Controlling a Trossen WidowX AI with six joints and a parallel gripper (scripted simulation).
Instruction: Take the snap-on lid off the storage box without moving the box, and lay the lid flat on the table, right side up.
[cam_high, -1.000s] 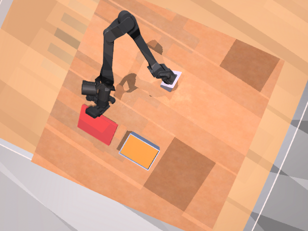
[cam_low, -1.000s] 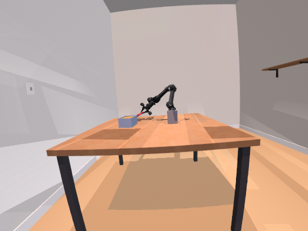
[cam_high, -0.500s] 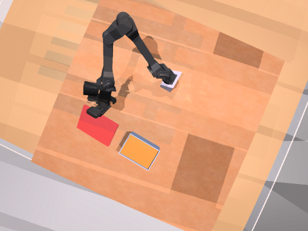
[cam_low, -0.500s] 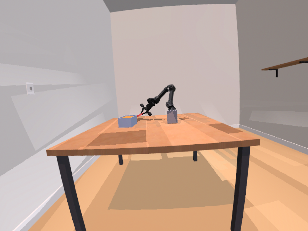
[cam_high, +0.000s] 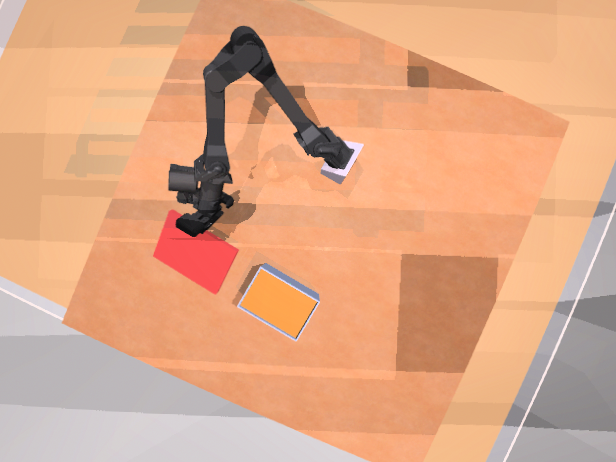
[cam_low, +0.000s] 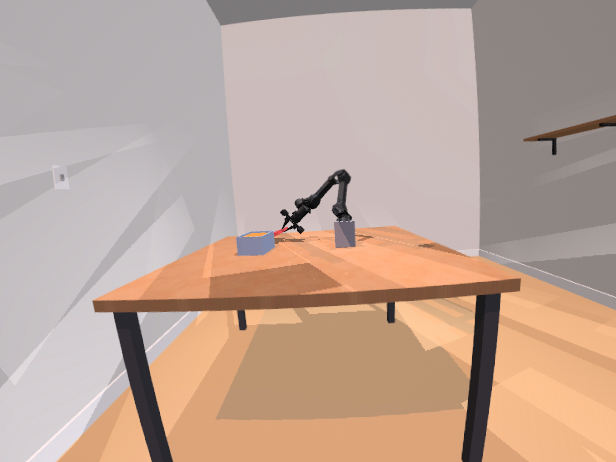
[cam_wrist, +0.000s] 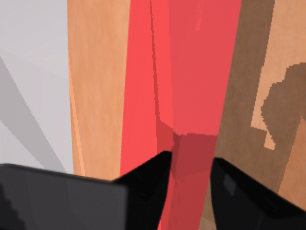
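Now: the red lid 80 mm ahead of my gripper tip and 30 mm below it. From my gripper tip the other things lie so: blue-grey storage box (70 mm ahead, 300 mm to the left, 20 mm below).
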